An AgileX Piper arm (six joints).
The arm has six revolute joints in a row. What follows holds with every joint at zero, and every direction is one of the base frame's. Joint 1 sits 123 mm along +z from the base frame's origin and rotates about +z. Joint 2 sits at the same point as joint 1 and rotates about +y. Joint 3 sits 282.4 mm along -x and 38.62 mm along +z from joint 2 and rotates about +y. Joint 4 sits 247.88 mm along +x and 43.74 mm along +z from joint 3 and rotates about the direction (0.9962, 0, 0.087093). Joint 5 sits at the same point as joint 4 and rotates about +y. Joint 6 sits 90.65 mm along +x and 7.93 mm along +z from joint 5 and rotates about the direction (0.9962, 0, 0.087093). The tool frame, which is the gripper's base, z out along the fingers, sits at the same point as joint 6; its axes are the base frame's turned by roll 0, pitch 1.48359 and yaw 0 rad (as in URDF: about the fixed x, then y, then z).
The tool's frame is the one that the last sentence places.
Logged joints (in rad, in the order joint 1, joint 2, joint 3, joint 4, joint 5, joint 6), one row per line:
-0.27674, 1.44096, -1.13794, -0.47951, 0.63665, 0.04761
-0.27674, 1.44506, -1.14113, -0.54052, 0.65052, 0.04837
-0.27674, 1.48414, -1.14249, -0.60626, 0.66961, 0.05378
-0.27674, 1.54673, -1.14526, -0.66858, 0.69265, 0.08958
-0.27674, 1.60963, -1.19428, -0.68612, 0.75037, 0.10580
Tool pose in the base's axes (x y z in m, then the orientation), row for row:
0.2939, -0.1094, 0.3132, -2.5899, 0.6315, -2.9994
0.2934, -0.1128, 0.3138, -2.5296, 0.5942, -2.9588
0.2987, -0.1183, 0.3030, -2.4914, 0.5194, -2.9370
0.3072, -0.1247, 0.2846, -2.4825, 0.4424, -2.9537
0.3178, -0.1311, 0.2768, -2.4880, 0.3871, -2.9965
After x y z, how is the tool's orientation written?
As angles about the fixed x, y, z axes (roll, pitch, yaw), in radians.
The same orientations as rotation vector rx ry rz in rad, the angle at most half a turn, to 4 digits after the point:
0.0511, 2.4179, -0.6241
0.0122, 2.4264, -0.6923
-0.0321, 2.4732, -0.7592
-0.0436, 2.5385, -0.8086
-0.0161, 2.5974, -0.8393

